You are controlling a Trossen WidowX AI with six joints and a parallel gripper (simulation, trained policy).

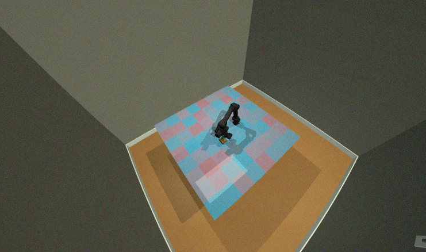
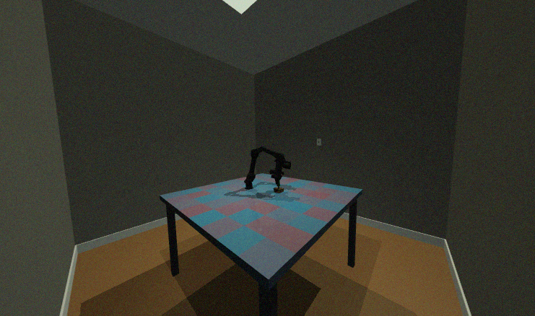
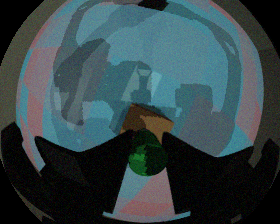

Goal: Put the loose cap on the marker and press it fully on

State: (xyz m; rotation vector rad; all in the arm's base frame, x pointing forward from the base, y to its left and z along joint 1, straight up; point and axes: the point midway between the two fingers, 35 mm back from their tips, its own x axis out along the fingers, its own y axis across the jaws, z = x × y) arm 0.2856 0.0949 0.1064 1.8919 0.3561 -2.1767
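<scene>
Now: the green cap 10 mm ahead of my gripper tip and 10 mm above it.
</scene>
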